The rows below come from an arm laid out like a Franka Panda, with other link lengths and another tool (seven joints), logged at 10 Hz.
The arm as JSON. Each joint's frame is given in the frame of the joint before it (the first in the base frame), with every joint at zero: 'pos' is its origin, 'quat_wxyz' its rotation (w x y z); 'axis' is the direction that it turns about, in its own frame. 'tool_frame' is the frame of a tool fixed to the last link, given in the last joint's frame.
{
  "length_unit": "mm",
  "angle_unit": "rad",
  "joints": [
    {
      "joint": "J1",
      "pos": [
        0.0,
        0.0,
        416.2
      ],
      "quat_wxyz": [
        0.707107,
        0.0,
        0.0,
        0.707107
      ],
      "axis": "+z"
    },
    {
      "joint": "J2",
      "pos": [
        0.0,
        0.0,
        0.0
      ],
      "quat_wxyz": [
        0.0,
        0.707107,
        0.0,
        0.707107
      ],
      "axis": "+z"
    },
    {
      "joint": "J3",
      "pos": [
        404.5,
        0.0,
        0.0
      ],
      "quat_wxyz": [
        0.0,
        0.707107,
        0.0,
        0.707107
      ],
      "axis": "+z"
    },
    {
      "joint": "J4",
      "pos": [
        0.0,
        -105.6,
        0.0
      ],
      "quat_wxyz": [
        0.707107,
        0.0,
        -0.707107,
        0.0
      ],
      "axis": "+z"
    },
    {
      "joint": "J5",
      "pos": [
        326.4,
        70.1,
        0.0
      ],
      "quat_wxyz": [
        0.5,
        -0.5,
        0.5,
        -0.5
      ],
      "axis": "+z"
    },
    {
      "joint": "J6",
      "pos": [
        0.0,
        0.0,
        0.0
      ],
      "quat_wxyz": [
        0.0,
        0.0,
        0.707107,
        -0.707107
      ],
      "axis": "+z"
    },
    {
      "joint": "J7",
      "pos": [
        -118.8,
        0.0,
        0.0
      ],
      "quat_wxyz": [
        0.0,
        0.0,
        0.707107,
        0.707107
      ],
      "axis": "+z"
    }
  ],
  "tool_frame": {
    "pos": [
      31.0,
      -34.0,
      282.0
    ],
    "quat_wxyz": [
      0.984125,
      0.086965,
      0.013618,
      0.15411
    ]
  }
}
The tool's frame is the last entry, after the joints.
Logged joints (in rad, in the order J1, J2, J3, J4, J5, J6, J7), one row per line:
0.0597 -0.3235 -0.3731 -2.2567 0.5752 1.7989 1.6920
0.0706 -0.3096 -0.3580 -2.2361 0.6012 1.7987 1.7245
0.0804 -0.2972 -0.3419 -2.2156 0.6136 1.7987 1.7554
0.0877 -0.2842 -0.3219 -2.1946 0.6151 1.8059 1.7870
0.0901 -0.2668 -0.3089 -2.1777 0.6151 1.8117 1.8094
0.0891 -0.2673 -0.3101 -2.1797 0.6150 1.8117 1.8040
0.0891 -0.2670 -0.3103 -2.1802 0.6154 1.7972 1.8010
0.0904 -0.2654 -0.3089 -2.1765 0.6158 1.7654 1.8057
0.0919 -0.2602 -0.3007 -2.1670 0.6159 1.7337 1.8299
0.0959 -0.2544 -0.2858 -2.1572 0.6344 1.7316 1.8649
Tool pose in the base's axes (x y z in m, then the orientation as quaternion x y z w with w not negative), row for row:
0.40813 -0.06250 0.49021 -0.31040 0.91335 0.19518 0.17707
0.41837 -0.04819 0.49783 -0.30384 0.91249 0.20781 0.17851
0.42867 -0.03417 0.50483 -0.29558 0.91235 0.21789 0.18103
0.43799 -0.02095 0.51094 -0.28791 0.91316 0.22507 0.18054
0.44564 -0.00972 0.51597 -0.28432 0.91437 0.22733 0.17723
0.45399 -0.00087 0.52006 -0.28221 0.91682 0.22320 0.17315
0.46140 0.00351 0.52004 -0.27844 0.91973 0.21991 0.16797
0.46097 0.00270 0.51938 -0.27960 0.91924 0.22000 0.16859
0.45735 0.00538 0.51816 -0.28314 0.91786 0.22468 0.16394
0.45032 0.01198 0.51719 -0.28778 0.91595 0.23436 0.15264
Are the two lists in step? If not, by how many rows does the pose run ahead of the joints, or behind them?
The pose runs 2 rows behind the joints: the pose in row i belongs to the joints in row i - 2.
